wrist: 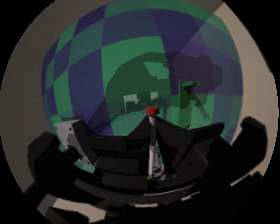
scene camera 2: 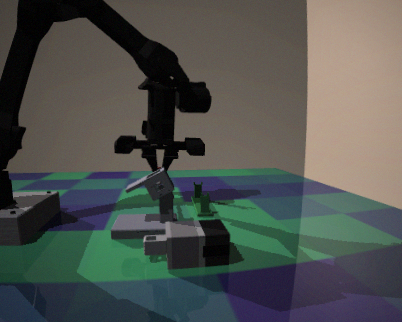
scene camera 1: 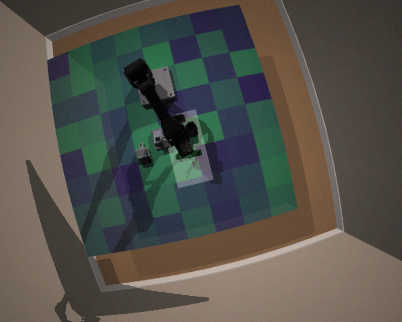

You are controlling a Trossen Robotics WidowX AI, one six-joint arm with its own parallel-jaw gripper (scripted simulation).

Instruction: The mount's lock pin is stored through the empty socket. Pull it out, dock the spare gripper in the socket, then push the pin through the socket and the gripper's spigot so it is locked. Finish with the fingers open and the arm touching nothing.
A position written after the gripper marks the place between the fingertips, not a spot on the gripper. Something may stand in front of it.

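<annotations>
Lock pin: carried by the gripper (scene camera 2: 159,182).
</annotations>
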